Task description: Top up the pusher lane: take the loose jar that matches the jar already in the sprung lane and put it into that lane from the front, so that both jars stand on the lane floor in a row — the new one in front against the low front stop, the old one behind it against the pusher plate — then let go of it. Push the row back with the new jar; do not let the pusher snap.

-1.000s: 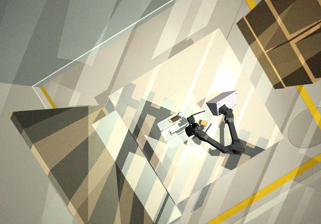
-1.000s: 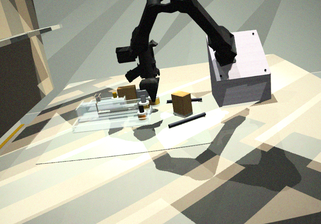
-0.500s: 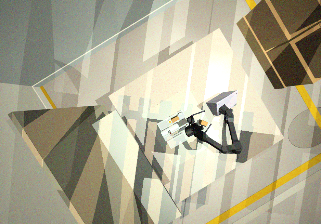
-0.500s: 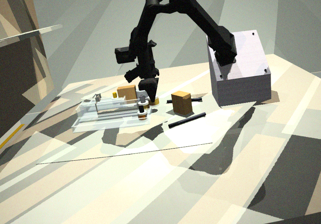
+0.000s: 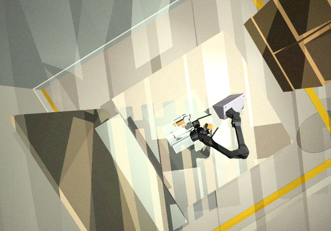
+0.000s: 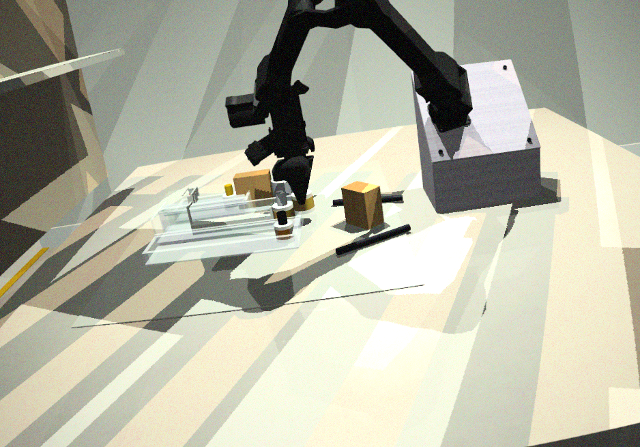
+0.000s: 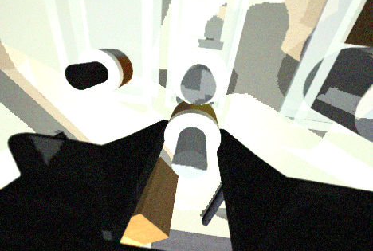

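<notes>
Now: gripper tip 20 mm short of the grey cylinder, 130 mm to the left of it and 20 mm above it. Also, from my gripper tip: shelf unit 530 mm ahead, 90 mm to the right, 320 mm above.
</notes>
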